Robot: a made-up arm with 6 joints. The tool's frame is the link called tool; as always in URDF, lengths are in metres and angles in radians. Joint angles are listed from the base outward. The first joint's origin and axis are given. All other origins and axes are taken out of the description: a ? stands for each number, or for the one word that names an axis. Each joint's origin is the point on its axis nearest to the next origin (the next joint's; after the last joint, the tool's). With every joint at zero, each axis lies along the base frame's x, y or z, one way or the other. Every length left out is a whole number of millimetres.
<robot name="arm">
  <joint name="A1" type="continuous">
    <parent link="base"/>
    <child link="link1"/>
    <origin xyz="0 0 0.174" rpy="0 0 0"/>
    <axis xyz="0 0 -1"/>
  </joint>
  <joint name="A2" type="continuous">
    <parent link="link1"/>
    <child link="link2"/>
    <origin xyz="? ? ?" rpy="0 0 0"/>
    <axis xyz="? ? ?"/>
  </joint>
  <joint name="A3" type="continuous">
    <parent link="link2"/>
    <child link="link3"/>
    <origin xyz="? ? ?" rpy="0 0 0"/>
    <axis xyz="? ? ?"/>
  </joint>
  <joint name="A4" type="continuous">
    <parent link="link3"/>
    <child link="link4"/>
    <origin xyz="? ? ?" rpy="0 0 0"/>
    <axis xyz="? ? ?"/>
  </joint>
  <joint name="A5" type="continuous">
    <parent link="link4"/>
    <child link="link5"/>
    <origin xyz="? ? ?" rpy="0 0 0"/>
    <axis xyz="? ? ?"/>
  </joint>
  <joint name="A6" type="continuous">
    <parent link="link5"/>
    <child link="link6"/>
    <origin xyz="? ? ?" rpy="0 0 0"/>
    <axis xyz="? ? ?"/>
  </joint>
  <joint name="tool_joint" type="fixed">
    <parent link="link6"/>
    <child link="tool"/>
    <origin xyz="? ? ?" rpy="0 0 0"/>
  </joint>
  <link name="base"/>
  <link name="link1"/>
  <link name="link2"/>
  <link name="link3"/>
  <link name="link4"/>
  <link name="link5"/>
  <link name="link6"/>
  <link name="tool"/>
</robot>
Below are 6 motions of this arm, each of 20 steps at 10 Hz.
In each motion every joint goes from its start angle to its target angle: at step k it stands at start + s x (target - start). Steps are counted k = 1, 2, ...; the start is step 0. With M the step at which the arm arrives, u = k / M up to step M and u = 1 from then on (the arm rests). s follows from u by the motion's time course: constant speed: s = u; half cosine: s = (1 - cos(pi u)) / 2; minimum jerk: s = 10 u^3 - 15 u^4 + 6 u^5.
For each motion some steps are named. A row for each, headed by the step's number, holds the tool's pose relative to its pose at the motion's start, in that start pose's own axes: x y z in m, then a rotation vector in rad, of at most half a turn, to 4 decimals.
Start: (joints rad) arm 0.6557 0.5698 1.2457 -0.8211 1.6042 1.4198
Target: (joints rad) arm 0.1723 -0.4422 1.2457 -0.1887 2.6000 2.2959
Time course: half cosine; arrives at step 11
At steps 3, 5, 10, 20:
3: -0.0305 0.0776 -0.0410 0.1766 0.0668 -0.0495
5: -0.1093 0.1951 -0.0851 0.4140 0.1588 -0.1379
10: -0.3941 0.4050 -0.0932 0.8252 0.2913 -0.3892
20: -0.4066 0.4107 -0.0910 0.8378 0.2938 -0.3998

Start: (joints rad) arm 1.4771 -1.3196 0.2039 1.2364 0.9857 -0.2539
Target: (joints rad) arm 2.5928 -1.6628 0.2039 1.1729 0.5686 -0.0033
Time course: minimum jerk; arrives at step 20
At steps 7, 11, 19, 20:
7: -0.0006 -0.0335 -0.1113 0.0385 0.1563 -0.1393
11: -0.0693 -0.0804 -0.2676 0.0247 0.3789 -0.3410
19: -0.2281 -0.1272 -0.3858 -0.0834 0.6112 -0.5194
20: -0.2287 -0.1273 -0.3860 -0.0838 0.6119 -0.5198

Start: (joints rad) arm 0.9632 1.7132 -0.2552 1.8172 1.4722 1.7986
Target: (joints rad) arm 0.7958 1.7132 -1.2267 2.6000 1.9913 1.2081
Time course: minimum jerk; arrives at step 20
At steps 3, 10, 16, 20:
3: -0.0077 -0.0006 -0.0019 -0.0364 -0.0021 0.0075
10: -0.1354 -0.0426 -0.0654 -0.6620 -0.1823 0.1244
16: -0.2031 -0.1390 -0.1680 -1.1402 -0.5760 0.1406
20: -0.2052 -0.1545 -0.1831 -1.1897 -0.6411 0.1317

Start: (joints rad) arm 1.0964 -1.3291 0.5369 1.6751 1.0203 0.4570
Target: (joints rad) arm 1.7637 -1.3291 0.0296 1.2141 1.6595 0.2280
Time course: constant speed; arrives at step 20
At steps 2, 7, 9, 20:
2: -0.0070 -0.0088 -0.0027 0.0337 0.0603 -0.0531
7: -0.0245 -0.0369 -0.0068 0.1233 0.2210 -0.1712
9: -0.0318 -0.0509 -0.0079 0.1615 0.2885 -0.2120
20: -0.0800 -0.1550 -0.0176 0.3982 0.6763 -0.3644

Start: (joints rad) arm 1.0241 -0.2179 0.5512 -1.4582 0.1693 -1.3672
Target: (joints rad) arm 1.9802 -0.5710 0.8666 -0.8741 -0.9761 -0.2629
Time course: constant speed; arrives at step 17
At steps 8, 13, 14, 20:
8: 0.0853 0.1056 -0.1018 0.2875 -0.2065 -0.7652
13: 0.1886 0.1365 -0.2256 0.2817 -0.5809 -1.0935
14: 0.2113 0.1341 -0.2561 0.2622 -0.6731 -1.1322
20: 0.2773 0.1048 -0.3557 0.1713 -0.9682 -1.1785

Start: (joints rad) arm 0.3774 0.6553 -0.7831 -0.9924 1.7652 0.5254
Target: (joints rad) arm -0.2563 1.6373 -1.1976 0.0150 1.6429 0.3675
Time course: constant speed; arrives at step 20
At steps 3, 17, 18, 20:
3: 0.0041 0.0127 -0.0183 -0.0921 -0.0032 -0.1554
17: -0.0112 0.0147 -0.1426 -0.3682 0.1116 -0.6461
18: -0.0156 0.0149 -0.1545 -0.3796 0.1204 -0.6651
20: -0.0253 0.0164 -0.1798 -0.4005 0.1352 -0.6973

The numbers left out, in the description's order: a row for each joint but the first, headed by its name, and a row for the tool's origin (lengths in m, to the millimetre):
A2: xyz 0.036 -0.177 0, axis 0 1 0
A3: xyz -0.056 0 -0.335, axis -1 0 0
A4: xyz 0 0.1 -0.082, axis 0 0 1
A5: xyz 0.275 0.126 0, axis 0 1 0
A6: xyz -0.215 0 -0.036, axis 1 0 0
tool: xyz 0 -0.079 0.086

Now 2 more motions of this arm.
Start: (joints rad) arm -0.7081 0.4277 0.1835 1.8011 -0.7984 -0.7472
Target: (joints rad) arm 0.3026 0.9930 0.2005 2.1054 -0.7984 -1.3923
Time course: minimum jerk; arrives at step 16
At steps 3, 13, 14, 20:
3: 0.0187 0.0190 0.0060 -0.0280 0.0059 -0.0467
13: 0.5439 0.1257 0.0143 -0.5809 0.0566 -0.9511
14: 0.5645 0.1187 0.0133 -0.6024 0.0566 -0.9854
20: 0.5745 0.1150 0.0129 -0.6130 0.0566 -1.0022

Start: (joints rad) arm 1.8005 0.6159 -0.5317 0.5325 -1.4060 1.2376
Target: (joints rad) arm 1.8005 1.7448 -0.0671 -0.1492 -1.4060 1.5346
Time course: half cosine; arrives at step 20
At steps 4, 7, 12, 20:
4: -0.0389 0.0419 0.0293 -0.0867 0.0084 -0.1066
7: -0.0991 0.1426 0.0782 -0.2385 0.0336 -0.3064
12: -0.1410 0.4316 0.1457 -0.5163 0.1294 -0.7410
20: -0.0431 0.7116 0.1566 -0.6953 0.2625 -1.1363

